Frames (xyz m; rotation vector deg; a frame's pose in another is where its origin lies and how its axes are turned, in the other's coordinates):
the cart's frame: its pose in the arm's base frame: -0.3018 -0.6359 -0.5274 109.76 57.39 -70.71
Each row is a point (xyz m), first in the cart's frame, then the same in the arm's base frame.
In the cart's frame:
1: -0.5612 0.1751 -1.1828
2: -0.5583 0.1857 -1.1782
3: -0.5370 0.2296 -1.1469
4: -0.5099 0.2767 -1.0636
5: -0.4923 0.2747 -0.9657
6: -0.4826 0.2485 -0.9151
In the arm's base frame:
1: 0.2186 0.1090 0.4312
2: 0.2265 0.1006 0.4281
3: 0.2560 0.0580 0.4020
4: 0.2669 -0.0276 0.3525
5: 0.2268 -0.1029 0.3013
6: 0.1847 -0.1289 0.2716

